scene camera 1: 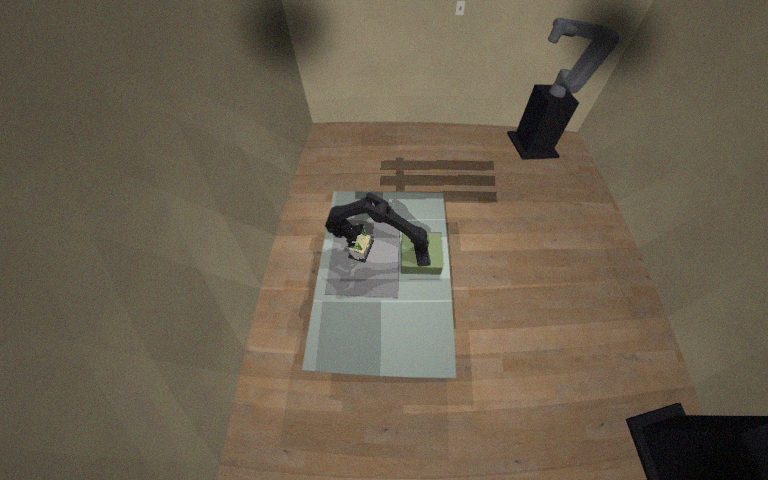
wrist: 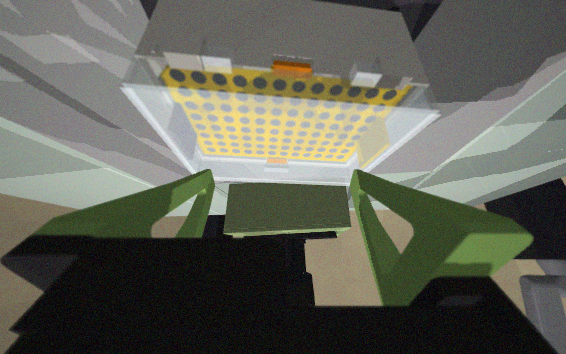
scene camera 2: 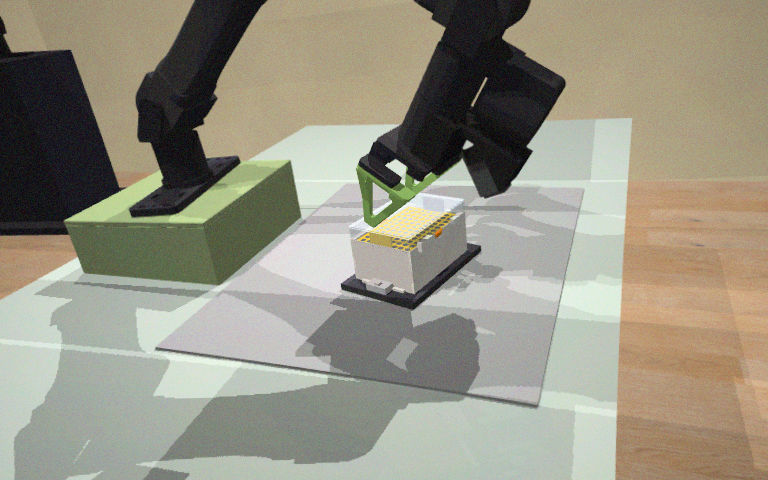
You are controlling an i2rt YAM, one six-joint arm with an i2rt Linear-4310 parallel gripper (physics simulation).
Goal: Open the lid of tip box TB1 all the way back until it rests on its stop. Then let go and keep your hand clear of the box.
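Frame: origin at the arm's base, x up, y back, z right, level; millimetres.
Seen in the pictures: gripper, fingertip midpoint: point(scene camera 1: 363, 242) point(wrist: 282, 177) point(scene camera 2: 390, 208); arm's base, origin of the base link: point(scene camera 1: 421, 249) point(wrist: 289, 235) point(scene camera 2: 191, 186).
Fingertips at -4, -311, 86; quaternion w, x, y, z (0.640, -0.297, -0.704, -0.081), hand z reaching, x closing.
Offsets run from my fingertips to a thing's top centre, as dx, dy, dz. "spot": to the spot under its first point. Level surfaces: height alone.
Tip box TB1 {-3, -22, +7} point(scene camera 1: 359, 255) point(scene camera 2: 382, 263) point(wrist: 280, 30) is a pale box with a yellow tip rack, upright on a black base plate {spot: -72, -96, -32} point(scene camera 2: 475, 249). Its clear lid {spot: -3, -61, -18} point(scene camera 2: 442, 203) point(wrist: 280, 120) lies over the rack, down or nearly so; a slight tilt cannot be told. An orange tab {spot: -21, -60, +25} point(scene camera 2: 438, 232) point(wrist: 292, 67) shows on one long side. My gripper point(scene camera 1: 361, 238) point(scene camera 2: 390, 210) point(wrist: 282, 177) is open and empty. Its green fingers stand wide apart at the lid's long edge opposite that orange tab, close to the lid; contact cannot be told.
A grey mat {dx -80} point(scene camera 1: 351, 289) point(scene camera 2: 237, 322) lies under the base plate on the pale table {dx -83} point(scene camera 1: 419, 339) point(scene camera 2: 594, 396). My arm stands on a green block point(scene camera 1: 407, 269) point(scene camera 2: 147, 251) point(wrist: 287, 205) beside the mat. Another arm's black pedestal point(scene camera 1: 546, 121) point(scene camera 2: 56, 141) stands on the floor away from the table.
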